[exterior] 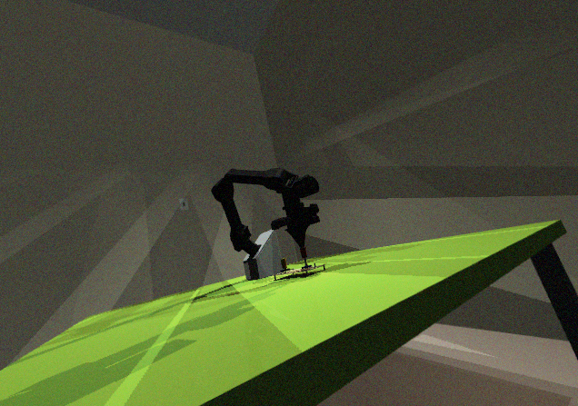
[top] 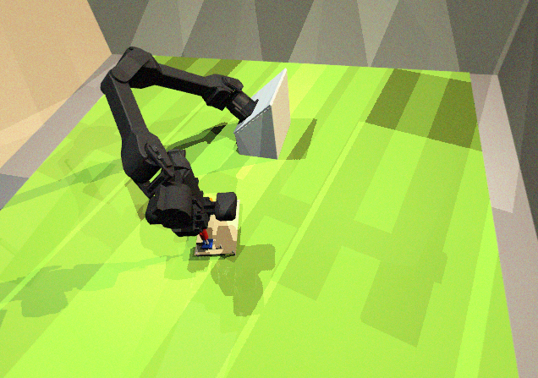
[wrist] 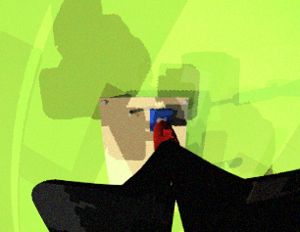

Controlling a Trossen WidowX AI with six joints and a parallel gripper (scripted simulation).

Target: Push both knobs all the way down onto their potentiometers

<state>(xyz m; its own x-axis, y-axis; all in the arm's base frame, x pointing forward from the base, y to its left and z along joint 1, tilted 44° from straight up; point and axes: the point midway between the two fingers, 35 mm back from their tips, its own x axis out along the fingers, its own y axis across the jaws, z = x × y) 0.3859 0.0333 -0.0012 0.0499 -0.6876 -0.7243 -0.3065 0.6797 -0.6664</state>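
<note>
The blue potentiometer is 30 mm below my gripper tip.
</note>
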